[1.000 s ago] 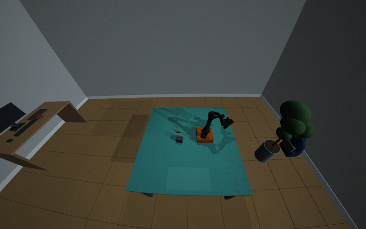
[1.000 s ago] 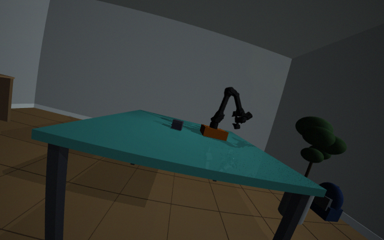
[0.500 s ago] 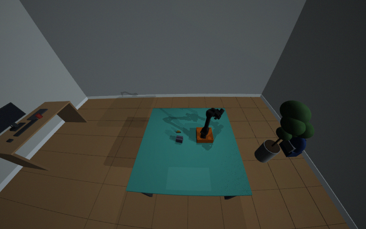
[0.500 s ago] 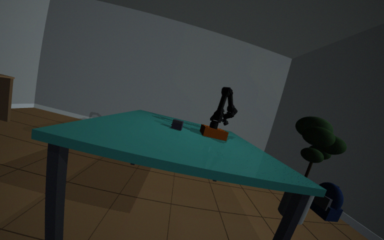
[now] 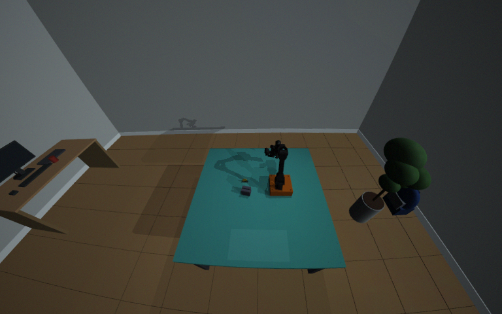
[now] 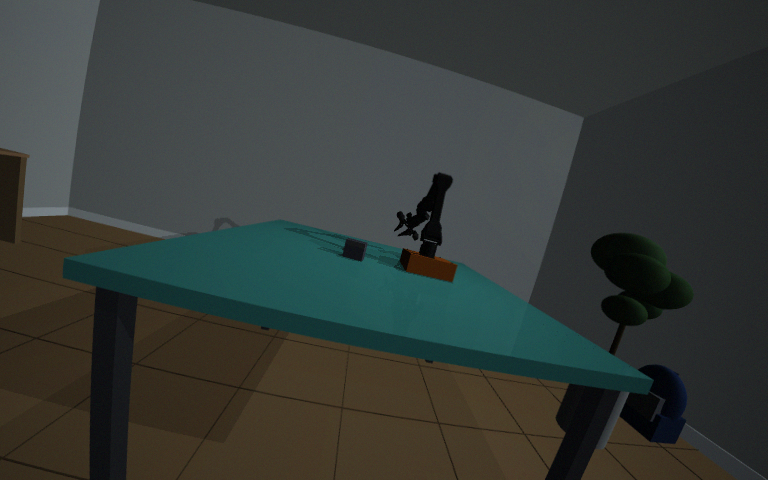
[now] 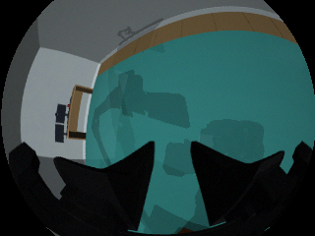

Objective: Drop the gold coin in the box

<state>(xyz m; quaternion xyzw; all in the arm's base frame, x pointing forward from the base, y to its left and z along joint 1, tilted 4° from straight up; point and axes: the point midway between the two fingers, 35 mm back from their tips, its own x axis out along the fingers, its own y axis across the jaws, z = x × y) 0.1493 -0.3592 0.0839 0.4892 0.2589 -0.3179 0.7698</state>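
Right now the gold coin is 310 mm to the left of my gripper tip, 180 mm ahead of it and 90 mm below it.
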